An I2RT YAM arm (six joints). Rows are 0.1 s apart.
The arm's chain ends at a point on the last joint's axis. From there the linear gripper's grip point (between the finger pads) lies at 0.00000 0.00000 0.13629 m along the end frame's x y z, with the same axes.
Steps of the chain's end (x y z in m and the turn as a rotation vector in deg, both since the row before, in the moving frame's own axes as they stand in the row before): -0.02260 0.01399 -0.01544 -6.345 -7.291 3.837; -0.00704 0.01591 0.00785 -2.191 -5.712 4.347; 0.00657 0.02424 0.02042 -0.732 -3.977 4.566; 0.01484 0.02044 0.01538 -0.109 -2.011 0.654; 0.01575 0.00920 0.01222 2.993 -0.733 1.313; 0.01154 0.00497 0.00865 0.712 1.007 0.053
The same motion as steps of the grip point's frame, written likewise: -0.04035 0.02842 -0.01737 -6.345 -7.291 3.837; -0.02079 0.02059 0.00707 -2.191 -5.712 4.347; -0.00294 0.02560 0.02008 -0.732 -3.977 4.566; 0.01006 0.02067 0.01530 -0.109 -2.011 0.654; 0.01409 0.00206 0.01202 2.993 -0.733 1.313; 0.01394 0.00328 0.00862 0.712 1.007 0.053
